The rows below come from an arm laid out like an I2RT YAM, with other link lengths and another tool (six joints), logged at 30 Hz.
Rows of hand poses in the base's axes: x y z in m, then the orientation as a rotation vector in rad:
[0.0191 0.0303 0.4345 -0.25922 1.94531 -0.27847]
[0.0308 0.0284 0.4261 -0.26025 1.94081 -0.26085]
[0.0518 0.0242 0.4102 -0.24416 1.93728 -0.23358]
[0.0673 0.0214 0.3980 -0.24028 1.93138 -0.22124]
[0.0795 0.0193 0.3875 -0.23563 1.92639 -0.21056]
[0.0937 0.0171 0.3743 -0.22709 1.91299 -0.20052]
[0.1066 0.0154 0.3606 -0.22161 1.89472 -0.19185]
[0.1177 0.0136 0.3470 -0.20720 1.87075 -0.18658]
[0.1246 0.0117 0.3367 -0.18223 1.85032 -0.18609]
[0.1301 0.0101 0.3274 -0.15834 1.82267 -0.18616]
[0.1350 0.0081 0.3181 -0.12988 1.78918 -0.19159]
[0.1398 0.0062 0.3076 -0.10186 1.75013 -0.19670]
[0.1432 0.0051 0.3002 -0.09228 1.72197 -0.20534]
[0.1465 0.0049 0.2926 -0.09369 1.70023 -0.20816]
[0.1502 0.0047 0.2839 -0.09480 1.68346 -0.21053]
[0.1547 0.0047 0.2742 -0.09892 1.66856 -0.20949]
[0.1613 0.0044 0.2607 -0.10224 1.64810 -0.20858]
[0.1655 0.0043 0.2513 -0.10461 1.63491 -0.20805]
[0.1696 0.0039 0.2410 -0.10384 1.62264 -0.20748]
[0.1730 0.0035 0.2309 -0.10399 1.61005 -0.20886]
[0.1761 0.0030 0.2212 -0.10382 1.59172 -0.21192]
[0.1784 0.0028 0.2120 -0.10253 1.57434 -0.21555]
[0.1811 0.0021 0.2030 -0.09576 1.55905 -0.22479]
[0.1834 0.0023 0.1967 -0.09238 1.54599 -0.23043]
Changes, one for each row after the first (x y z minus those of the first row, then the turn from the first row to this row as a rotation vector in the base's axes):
[0.0117 -0.0019 -0.0084 0.01177 -0.00387 0.00979]
[0.0327 -0.0061 -0.0243 0.03848 -0.00930 0.01227]
[0.0482 -0.0089 -0.0365 0.04888 -0.01533 0.01644]
[0.0604 -0.0110 -0.0470 0.05851 -0.02062 0.01915]
[0.0746 -0.0132 -0.0602 0.06938 -0.03478 0.02030]
[0.0875 -0.0149 -0.0739 0.07778 -0.05326 0.02373]
[0.0986 -0.0167 -0.0875 0.08796 -0.07889 0.02030]
[0.1055 -0.0186 -0.0978 0.09991 -0.10283 0.00652]
[0.1110 -0.0202 -0.1071 0.11086 -0.13362 -0.00574]
[0.1159 -0.0222 -0.1164 0.12009 -0.17092 -0.02309]
[0.1207 -0.0241 -0.1269 0.12927 -0.21349 -0.03941]
[0.1241 -0.0252 -0.1343 0.12706 -0.24287 -0.04614]
[0.1274 -0.0254 -0.1419 0.12384 -0.26424 -0.04314]
[0.1311 -0.0256 -0.1506 0.12116 -0.28071 -0.04090]
[0.1356 -0.0256 -0.1603 0.11955 -0.29482 -0.03508]
[0.1422 -0.0259 -0.1738 0.11807 -0.31451 -0.02902]
[0.1464 -0.0260 -0.1832 0.11694 -0.32717 -0.02496]
[0.1505 -0.0264 -0.1935 0.11742 -0.33936 -0.02332]
[0.1539 -0.0268 -0.2036 0.11596 -0.35180 -0.02192]
[0.1570 -0.0273 -0.2133 0.11323 -0.37000 -0.02071]
[0.1593 -0.0275 -0.2225 0.11062 -0.38743 -0.02076]
[0.1620 -0.0282 -0.2315 0.10657 -0.40374 -0.02804]
[0.1643 -0.0280 -0.2378 0.10358 -0.41724 -0.03138]

